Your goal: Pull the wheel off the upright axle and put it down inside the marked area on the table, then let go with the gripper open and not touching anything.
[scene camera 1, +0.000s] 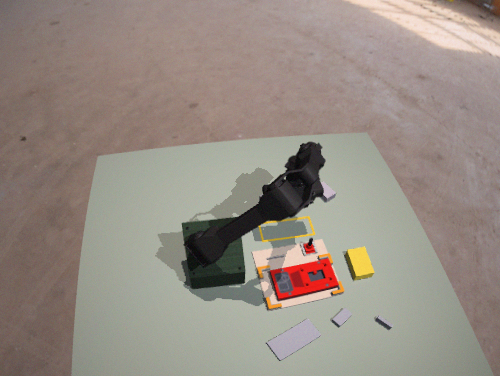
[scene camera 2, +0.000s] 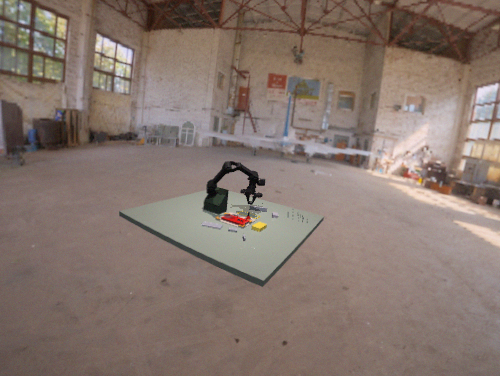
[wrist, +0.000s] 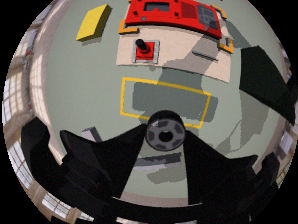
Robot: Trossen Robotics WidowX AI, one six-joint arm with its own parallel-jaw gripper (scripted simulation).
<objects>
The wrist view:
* gripper: 165, 131
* dark grey wheel: 164, 120, held by the gripper
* yellow block: 92, 26
</objects>
